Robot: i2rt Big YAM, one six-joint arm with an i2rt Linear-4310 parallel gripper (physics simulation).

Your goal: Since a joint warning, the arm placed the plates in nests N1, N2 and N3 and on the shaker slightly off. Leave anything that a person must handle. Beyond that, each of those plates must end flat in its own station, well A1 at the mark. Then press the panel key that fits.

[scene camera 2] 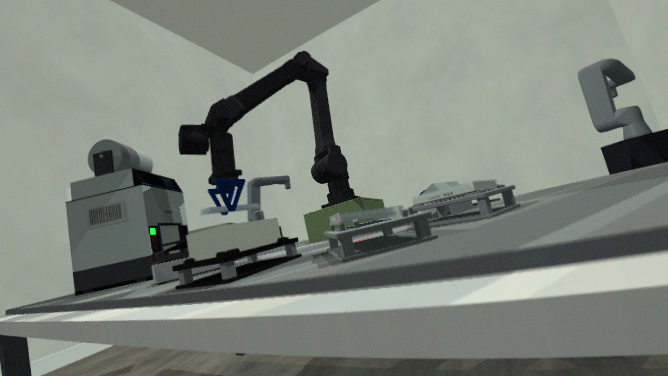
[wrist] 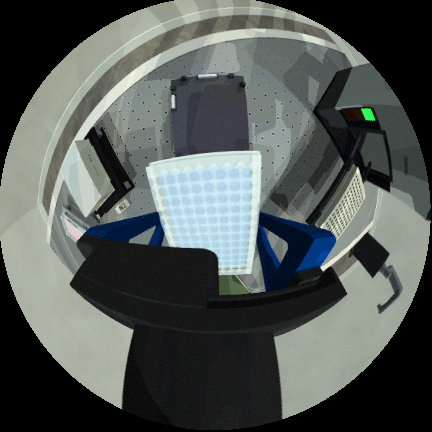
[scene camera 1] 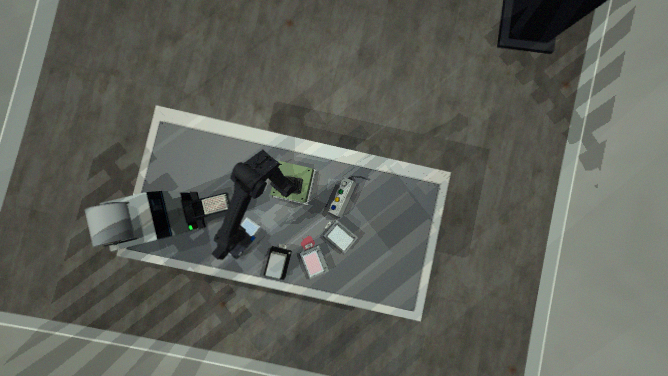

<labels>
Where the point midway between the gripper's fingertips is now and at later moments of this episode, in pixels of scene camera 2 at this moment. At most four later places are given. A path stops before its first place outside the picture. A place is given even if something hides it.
The gripper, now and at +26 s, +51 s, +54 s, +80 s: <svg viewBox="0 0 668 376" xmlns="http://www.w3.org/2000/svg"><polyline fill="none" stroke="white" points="228,213 182,250 203,246 201,248 194,244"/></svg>
</labels>
